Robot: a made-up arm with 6 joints.
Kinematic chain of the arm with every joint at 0, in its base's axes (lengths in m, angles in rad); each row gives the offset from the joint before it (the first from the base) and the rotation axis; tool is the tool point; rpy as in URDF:
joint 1: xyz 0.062 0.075 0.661 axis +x
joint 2: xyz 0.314 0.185 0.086 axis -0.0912 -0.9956 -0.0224
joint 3: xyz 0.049 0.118 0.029 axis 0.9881 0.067 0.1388
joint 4: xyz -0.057 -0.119 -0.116 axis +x
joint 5: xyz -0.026 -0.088 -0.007 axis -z
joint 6: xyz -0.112 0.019 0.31 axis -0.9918 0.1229 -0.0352
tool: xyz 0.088 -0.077 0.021 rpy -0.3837 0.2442 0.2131
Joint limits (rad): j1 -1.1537..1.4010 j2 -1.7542..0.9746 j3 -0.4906..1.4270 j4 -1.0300..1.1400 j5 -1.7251..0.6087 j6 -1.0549..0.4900
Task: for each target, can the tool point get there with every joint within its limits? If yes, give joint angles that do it. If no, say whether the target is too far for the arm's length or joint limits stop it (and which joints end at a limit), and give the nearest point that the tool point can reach.
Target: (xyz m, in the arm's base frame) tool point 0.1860 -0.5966 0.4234
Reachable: no: joint limits stop it (at a limit: joint 1, joint 3, joint 6) | nearest point 0.2823 -0.2789 0.6210 | short by 0.386 m
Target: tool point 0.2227 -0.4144 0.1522
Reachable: no: joint limits stop it (at a limit: joint 1, joint 4, joint 6) | nearest point 0.2826 -0.1616 0.2513 | short by 0.278 m
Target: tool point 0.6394 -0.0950 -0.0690
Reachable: no: joint limits stop it (at a limit: joint 3, joint 4) | nearest point 0.5462 -0.0318 0.2022 | short by 0.294 m
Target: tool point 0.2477 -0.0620 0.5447
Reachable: yes | joints -0.8310 -0.5258 0.8193 0.7545 -0.5950 -0.1018
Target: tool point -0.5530 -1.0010 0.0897
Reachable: no: too far | nearest point 0.1067 -0.1039 0.3256 | short by 1.138 m
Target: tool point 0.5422 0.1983 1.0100
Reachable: yes | joints 0.1709 -0.6744 -0.3324 -0.2441 -0.8348 -0.3265
